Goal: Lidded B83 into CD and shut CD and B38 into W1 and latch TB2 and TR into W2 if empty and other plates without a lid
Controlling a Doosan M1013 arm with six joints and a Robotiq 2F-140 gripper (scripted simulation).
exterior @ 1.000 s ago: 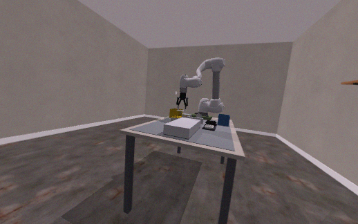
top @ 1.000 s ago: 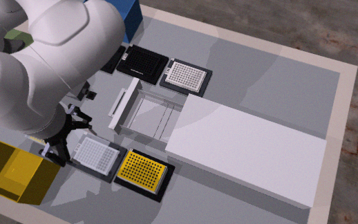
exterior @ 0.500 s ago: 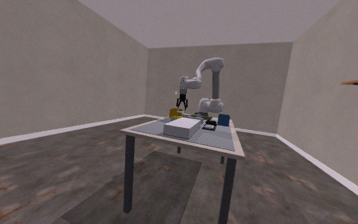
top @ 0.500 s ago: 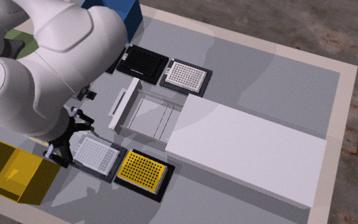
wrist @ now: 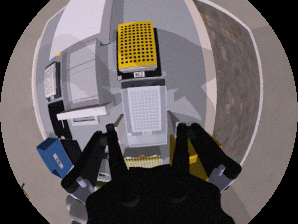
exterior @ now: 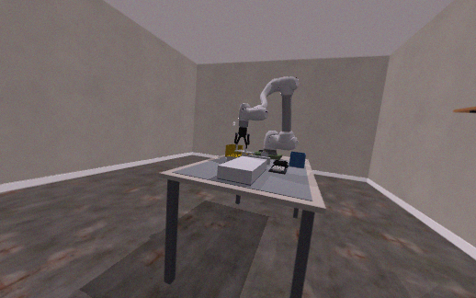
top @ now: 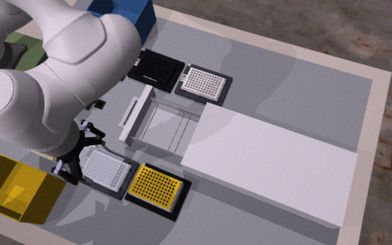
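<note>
My hand is 10 cm above the clear assay plate. The rest, counted from my hand: yellow tip rack: 16 cm ahead, 6 cm below, 2 cm to the right; then flat grey lid: 2 cm below; then yellow bin W1: 20 cm behind, 11 cm to the right, 8 cm below.
</note>
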